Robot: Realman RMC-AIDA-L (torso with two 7-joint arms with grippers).
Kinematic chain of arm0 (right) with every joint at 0, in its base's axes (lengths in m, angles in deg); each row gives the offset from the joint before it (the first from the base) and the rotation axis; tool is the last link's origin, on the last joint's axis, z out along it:
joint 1: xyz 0 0 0.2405 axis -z
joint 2: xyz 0 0 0 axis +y
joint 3: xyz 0 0 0.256 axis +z
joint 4: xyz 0 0 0 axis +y
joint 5: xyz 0 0 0.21 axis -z
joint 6: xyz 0 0 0 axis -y
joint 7: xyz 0 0 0.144 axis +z
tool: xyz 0 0 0
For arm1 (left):
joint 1: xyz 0 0 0.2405 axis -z
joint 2: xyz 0 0 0 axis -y
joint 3: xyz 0 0 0.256 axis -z
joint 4: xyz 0 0 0 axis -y
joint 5: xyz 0 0 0.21 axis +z
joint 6: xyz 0 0 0 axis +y
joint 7: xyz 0 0 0.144 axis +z
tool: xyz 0 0 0
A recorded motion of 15 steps. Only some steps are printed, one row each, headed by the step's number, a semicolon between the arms.
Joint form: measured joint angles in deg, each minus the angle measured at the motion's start. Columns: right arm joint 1, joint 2, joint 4, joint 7, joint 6, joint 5, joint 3; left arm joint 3, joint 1, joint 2, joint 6, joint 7, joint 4, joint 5.
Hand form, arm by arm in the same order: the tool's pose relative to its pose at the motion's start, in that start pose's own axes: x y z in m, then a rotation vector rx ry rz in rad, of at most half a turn. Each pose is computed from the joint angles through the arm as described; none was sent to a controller.
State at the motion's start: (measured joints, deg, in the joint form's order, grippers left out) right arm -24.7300 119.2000 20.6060 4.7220 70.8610 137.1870 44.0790; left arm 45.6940 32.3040 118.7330 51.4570 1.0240 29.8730 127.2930
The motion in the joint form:
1: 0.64 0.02 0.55 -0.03 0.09 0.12 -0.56; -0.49 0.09 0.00 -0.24 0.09 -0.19 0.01
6: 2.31 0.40 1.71 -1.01 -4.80 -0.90 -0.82; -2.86 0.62 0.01 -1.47 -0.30 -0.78 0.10
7: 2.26 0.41 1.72 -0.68 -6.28 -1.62 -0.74; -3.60 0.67 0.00 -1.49 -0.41 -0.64 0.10
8: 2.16 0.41 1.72 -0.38 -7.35 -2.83 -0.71; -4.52 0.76 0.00 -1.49 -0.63 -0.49 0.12
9: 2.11 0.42 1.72 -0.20 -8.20 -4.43 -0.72; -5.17 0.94 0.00 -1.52 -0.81 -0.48 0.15
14: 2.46 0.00 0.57 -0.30 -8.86 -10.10 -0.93; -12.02 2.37 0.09 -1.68 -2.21 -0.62 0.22
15: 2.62 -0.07 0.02 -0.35 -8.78 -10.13 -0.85; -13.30 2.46 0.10 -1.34 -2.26 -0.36 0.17
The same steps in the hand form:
1: 0.0009 0.0028 -0.0031 -0.0059 0.0023 0.0061; -0.0017 0.0012 -0.0004 -0.0073 -0.0085 0.0067
6: 0.0156 0.0043 -0.0113 0.0268 0.0922 0.0186; -0.0087 0.0083 -0.0015 -0.0465 -0.0461 0.0225
7: 0.0190 0.0024 -0.0114 0.0409 0.1160 0.0296; -0.0095 0.0113 -0.0020 -0.0594 -0.0493 0.0236
8: 0.0212 -0.0003 -0.0111 0.0609 0.1319 0.0430; -0.0104 0.0152 -0.0026 -0.0760 -0.0531 0.0239
9: 0.0231 -0.0037 -0.0113 0.0868 0.1444 0.0575; -0.0110 0.0179 -0.0026 -0.0885 -0.0560 0.0255
14: 0.0276 -0.0236 -0.0196 0.1871 0.1681 0.0748; -0.0194 0.0430 -0.0069 -0.2090 -0.0926 0.0487
15: 0.0288 -0.0266 -0.0224 0.1942 0.1743 0.0667; -0.0201 0.0481 -0.0086 -0.2312 -0.0922 0.0513

